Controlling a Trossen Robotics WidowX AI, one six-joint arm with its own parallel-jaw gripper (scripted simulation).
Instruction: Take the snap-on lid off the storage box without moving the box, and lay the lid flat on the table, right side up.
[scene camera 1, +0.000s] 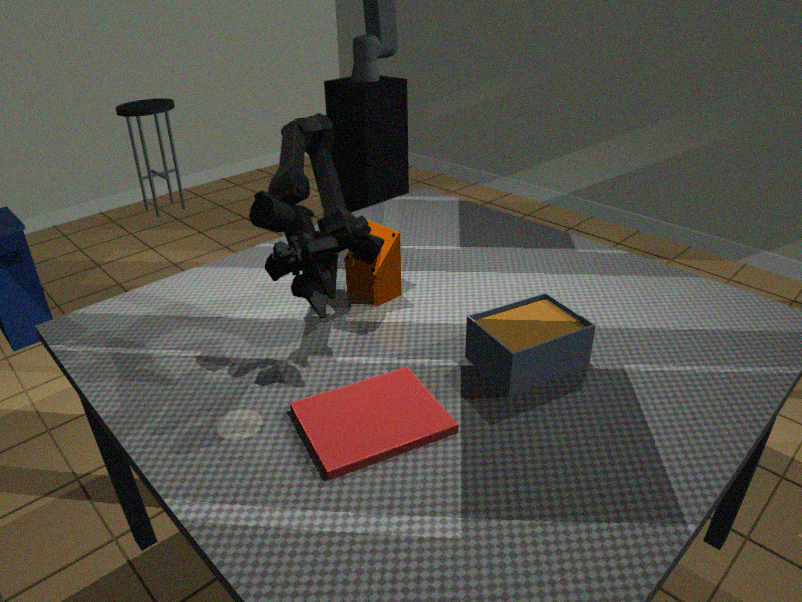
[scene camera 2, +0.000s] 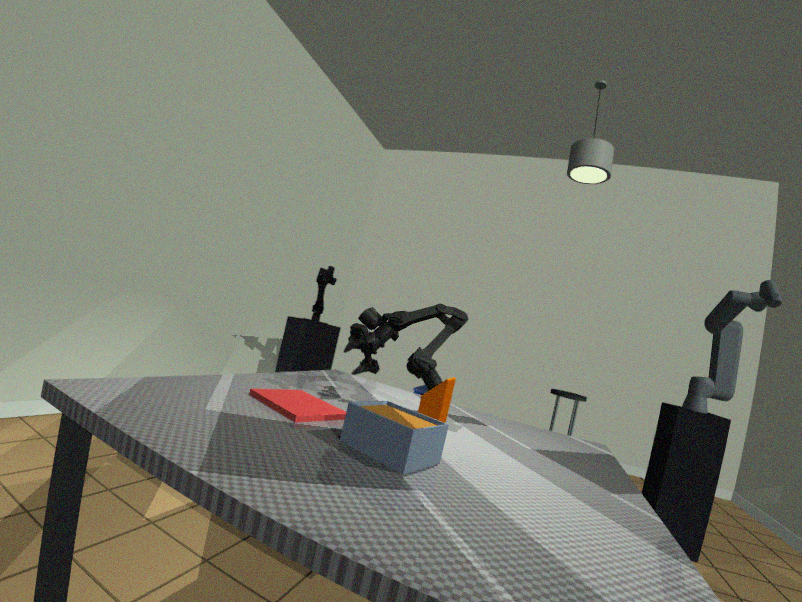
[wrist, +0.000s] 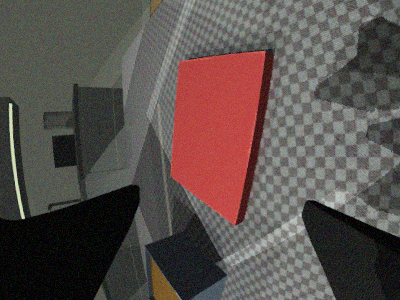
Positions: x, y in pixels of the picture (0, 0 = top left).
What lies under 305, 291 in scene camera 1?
My gripper.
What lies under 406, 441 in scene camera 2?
A blue-grey storage box.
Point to a red lid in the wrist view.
At 221, 101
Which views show the red lid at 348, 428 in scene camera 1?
Scene camera 1, scene camera 2 and the wrist view: all of them.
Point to my gripper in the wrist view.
At 224, 202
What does my gripper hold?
Nothing.
